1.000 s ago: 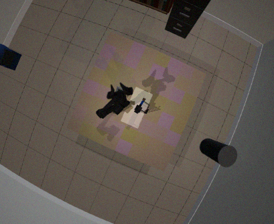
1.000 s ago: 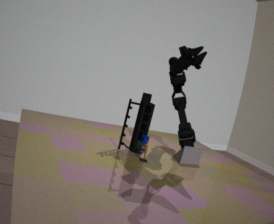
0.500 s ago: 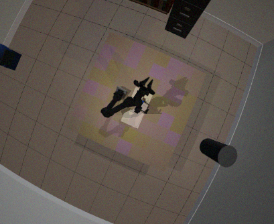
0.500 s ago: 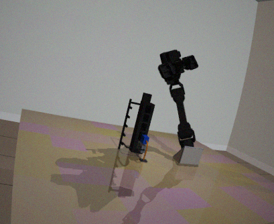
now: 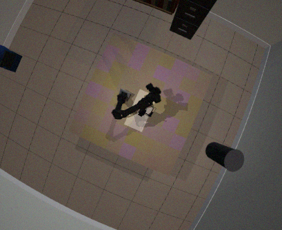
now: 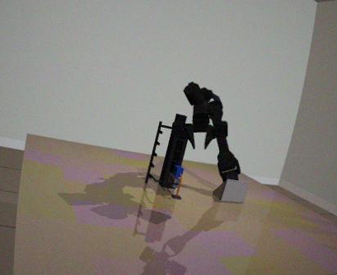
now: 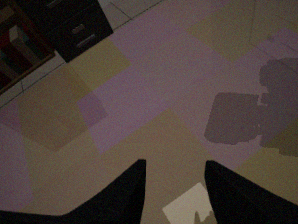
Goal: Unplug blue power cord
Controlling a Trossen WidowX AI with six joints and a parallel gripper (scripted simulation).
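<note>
The blue plug is 19 cm to the right of my gripper tip, 12 cm below it and 3 cm behind it.
</note>
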